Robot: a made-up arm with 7 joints. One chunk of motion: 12 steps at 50 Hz.
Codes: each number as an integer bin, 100 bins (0 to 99) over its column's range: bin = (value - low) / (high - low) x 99, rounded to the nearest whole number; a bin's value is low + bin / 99 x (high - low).
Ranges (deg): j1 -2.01..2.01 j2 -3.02..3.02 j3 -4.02..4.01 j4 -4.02..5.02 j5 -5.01..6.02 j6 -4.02..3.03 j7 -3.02..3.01
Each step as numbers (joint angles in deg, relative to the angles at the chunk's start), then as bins.
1 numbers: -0.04 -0.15 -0.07 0.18 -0.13 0.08 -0.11
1 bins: 49 47 49 46 44 58 48
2 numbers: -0.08 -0.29 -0.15 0.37 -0.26 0.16 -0.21
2 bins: 48 45 48 48 43 59 46
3 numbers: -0.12 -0.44 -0.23 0.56 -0.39 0.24 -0.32
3 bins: 47 42 47 50 41 60 44
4 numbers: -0.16 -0.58 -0.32 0.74 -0.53 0.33 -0.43
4 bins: 46 40 46 52 40 61 43
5 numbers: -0.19 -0.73 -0.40 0.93 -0.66 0.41 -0.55
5 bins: 45 38 45 54 39 62 41
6 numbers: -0.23 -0.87 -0.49 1.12 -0.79 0.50 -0.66
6 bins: 44 35 44 56 38 63 39
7 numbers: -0.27 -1.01 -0.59 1.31 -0.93 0.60 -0.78
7 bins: 43 33 42 58 37 65 37
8 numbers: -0.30 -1.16 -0.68 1.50 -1.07 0.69 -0.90
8 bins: 42 30 41 60 35 66 35
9 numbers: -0.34 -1.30 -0.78 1.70 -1.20 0.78 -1.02
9 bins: 41 28 40 63 34 67 33
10 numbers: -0.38 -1.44 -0.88 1.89 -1.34 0.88 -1.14
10 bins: 40 26 39 65 33 69 31
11 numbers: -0.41 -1.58 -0.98 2.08 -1.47 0.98 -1.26
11 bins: 39 24 37 67 32 70 29
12 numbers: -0.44 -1.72 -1.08 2.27 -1.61 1.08 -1.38
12 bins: 39 21 36 69 31 72 27
